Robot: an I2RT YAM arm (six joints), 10 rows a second.
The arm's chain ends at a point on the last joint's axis. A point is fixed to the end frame.
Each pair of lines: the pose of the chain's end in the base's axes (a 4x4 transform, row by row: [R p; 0 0 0 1], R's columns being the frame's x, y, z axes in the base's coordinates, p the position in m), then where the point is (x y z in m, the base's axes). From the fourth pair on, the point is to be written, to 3 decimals.
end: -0.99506, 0.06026, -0.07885, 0.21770; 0.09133, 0.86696, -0.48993, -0.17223; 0.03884, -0.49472, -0.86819, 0.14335; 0, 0, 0, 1
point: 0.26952 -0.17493 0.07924
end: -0.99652, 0.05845, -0.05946, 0.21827; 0.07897, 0.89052, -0.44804, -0.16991; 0.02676, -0.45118, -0.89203, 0.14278; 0, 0, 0, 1
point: 0.27114 -0.16896 0.07948
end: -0.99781, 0.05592, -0.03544, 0.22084; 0.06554, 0.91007, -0.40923, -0.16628; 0.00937, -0.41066, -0.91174, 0.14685; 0, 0, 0, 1
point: 0.27496 -0.16191 0.08476
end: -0.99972, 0.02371, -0.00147, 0.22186; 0.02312, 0.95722, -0.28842, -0.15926; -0.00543, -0.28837, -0.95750, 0.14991; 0, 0, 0, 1
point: 0.277 -0.145 0.090
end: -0.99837, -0.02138, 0.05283, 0.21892; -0.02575, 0.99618, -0.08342, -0.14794; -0.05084, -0.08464, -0.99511, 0.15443; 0, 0, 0, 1
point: 0.275 -0.119 0.102
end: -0.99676, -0.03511, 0.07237, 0.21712; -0.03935, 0.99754, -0.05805, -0.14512; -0.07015, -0.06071, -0.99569, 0.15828; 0, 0, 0, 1
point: 0.274 -0.114 0.107
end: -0.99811, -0.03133, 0.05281, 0.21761; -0.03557, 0.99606, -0.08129, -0.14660; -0.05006, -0.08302, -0.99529, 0.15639; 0, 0, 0, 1
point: 0.274 -0.117 0.104
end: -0.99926, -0.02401, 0.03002, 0.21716; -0.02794, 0.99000, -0.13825, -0.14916; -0.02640, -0.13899, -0.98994, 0.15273; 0, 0, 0, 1
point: 0.272 -0.123 0.097
